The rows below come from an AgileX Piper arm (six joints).
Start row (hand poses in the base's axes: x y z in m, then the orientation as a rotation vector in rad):
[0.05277, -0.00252, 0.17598, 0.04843, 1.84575, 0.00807]
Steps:
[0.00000, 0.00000, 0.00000, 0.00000, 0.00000, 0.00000]
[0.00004, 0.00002, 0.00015, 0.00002, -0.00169, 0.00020]
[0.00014, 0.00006, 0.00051, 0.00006, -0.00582, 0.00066]
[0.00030, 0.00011, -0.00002, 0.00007, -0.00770, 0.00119]
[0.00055, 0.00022, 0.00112, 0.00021, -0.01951, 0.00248]
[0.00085, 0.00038, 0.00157, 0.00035, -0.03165, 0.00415]
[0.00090, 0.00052, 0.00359, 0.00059, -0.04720, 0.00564]
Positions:
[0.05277, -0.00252, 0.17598, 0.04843, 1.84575, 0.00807]
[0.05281, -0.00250, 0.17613, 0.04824, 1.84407, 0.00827]
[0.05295, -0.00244, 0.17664, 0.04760, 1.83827, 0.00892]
[0.05325, -0.00233, 0.17662, 0.04646, 1.83060, 0.00999]
[0.05380, -0.00211, 0.17774, 0.04410, 1.81115, 0.01234]
[0.05465, -0.00173, 0.17931, 0.04019, 1.77960, 0.01622]
[0.05555, -0.00121, 0.18290, 0.03495, 1.73253, 0.02160]

